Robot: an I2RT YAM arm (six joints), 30 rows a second.
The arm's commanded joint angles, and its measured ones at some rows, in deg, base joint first. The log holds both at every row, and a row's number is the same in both.
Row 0, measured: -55.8 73.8 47.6 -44.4 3.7 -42.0
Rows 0 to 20, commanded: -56.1 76.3 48.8 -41.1 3.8 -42.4; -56.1 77.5 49.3 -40.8 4.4 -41.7; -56.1 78.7 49.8 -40.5 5.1 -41.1; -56.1 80.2 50.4 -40.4 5.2 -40.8; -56.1 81.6 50.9 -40.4 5.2 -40.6; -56.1 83.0 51.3 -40.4 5.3 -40.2; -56.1 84.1 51.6 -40.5 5.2 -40.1; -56.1 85.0 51.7 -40.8 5.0 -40.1; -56.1 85.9 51.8 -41.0 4.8 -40.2; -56.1 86.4 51.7 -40.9 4.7 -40.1; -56.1 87.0 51.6 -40.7 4.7 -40.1; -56.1 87.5 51.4 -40.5 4.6 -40.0; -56.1 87.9 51.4 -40.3 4.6 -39.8; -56.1 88.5 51.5 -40.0 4.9 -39.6; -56.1 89.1 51.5 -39.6 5.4 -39.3; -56.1 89.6 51.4 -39.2 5.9 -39.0; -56.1 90.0 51.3 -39.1 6.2 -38.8; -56.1 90.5 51.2 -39.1 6.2 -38.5; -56.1 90.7 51.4 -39.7 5.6 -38.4; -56.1 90.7 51.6 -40.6 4.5 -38.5; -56.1 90.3 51.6 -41.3 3.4 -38.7
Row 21, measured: -55.9 90.2 50.3 -39.9 5.5 -39.2
